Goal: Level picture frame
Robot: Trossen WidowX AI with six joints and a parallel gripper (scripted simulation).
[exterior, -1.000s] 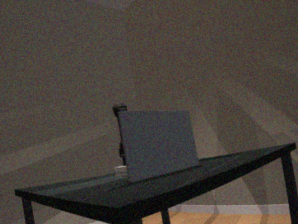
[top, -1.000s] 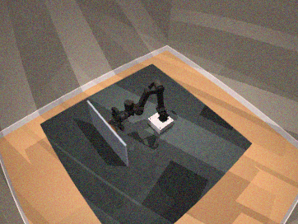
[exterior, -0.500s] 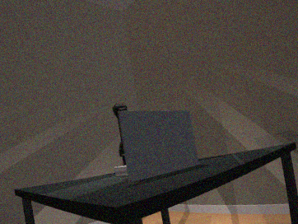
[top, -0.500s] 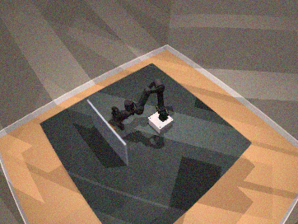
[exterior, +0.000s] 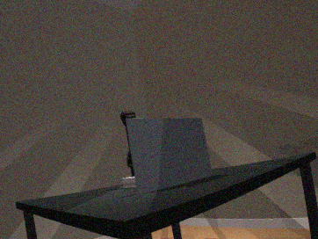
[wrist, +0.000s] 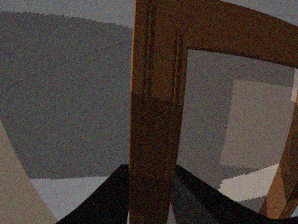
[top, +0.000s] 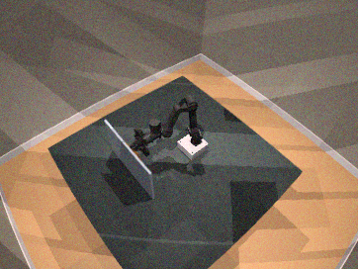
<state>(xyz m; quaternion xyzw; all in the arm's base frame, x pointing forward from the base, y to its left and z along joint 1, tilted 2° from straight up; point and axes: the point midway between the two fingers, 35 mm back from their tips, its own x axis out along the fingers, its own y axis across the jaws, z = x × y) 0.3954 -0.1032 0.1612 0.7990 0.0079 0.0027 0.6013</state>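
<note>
Right now my gripper tip is 1 cm short of the brown wooden picture frame, 2 cm to the right of it and 5 cm above it. The rest, counted from my gripper tip: wall panel: 2 cm ahead, 2 cm to the left, 6 cm below.
</note>
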